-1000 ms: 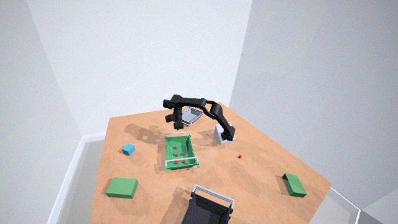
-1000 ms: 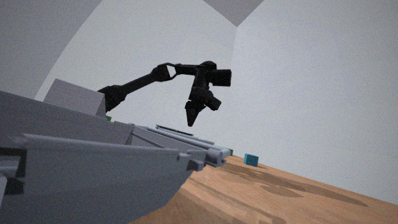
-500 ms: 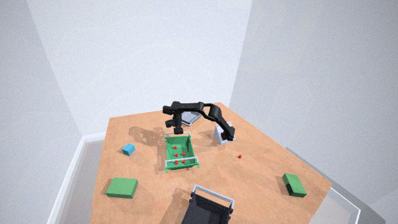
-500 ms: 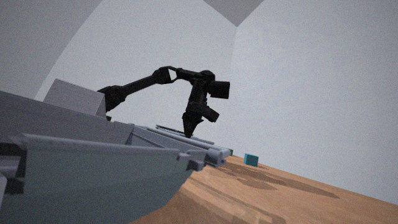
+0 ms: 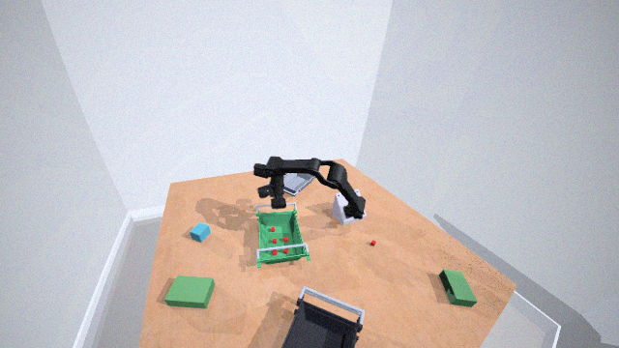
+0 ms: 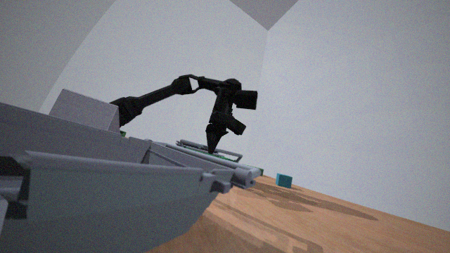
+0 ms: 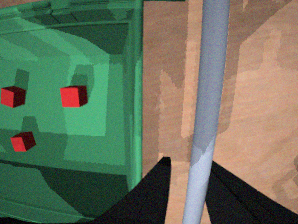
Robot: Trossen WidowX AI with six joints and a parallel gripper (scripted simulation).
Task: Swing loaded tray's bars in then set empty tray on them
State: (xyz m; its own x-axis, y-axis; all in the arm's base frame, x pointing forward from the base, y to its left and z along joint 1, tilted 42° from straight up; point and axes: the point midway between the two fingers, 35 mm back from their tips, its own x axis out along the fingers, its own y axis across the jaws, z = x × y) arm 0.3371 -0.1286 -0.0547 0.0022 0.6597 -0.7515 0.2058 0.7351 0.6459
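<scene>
The grey tray lies 20 cm behind my gripper tip, 25 cm to the right of it and 2 cm below it. The rest, counted from my gripper tip: red block 35 cm behind, 31 cm to the left, 5 cm below; blue cube 34 cm ahead, 1 cm to the left, 4 cm below.
</scene>
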